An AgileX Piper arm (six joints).
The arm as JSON. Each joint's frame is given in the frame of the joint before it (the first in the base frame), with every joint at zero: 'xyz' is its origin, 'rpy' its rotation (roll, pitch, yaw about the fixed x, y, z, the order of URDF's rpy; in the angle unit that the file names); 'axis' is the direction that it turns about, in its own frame. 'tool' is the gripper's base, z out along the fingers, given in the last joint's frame.
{
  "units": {
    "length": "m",
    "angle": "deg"
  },
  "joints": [
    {
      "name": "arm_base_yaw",
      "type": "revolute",
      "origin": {
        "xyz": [
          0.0,
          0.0,
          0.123
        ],
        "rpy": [
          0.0,
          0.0,
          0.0
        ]
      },
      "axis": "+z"
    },
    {
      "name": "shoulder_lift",
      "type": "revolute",
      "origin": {
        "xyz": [
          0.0,
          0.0,
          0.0
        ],
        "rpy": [
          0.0,
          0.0,
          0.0
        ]
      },
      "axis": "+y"
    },
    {
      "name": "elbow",
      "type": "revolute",
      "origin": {
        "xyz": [
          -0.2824,
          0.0,
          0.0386
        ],
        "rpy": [
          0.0,
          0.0,
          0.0
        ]
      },
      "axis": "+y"
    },
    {
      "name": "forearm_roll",
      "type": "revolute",
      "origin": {
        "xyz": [
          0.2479,
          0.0,
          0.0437
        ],
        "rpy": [
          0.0,
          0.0,
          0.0
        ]
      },
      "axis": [
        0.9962,
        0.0,
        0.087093
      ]
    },
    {
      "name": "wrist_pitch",
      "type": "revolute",
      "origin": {
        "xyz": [
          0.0,
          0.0,
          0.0
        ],
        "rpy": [
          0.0,
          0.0,
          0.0
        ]
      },
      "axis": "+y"
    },
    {
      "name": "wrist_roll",
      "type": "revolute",
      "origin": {
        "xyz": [
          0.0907,
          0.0,
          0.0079
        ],
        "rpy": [
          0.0,
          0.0,
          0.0
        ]
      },
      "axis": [
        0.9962,
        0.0,
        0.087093
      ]
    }
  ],
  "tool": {
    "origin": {
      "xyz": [
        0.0,
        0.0,
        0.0
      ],
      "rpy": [
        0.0,
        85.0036,
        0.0
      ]
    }
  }
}
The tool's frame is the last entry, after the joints.
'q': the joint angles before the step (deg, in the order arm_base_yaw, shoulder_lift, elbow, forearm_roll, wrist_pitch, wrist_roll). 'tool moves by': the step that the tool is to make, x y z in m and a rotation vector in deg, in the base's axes. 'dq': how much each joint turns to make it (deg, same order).
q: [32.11 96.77 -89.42 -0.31 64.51 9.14]
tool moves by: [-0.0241 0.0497 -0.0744 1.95 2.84 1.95]
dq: [8.43 3.76 11.93 0.62 -14.55 6.90]
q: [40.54 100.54 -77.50 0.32 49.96 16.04]
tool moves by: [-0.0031 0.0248 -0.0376 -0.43 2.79 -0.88]
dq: [3.11 5.50 0.78 0.06 -3.93 4.22]
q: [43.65 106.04 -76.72 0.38 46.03 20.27]
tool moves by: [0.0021 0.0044 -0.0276 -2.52 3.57 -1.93]
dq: [0.27 3.96 0.19 -0.06 0.16 2.33]
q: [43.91 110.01 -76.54 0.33 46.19 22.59]
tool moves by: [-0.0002 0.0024 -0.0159 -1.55 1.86 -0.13]
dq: [0.26 2.22 0.19 0.11 0.00 0.34]
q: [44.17 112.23 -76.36 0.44 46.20 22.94]
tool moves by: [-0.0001 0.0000 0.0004 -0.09 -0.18 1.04]
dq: [0.00 -0.06 0.01 0.07 0.00 -1.10]
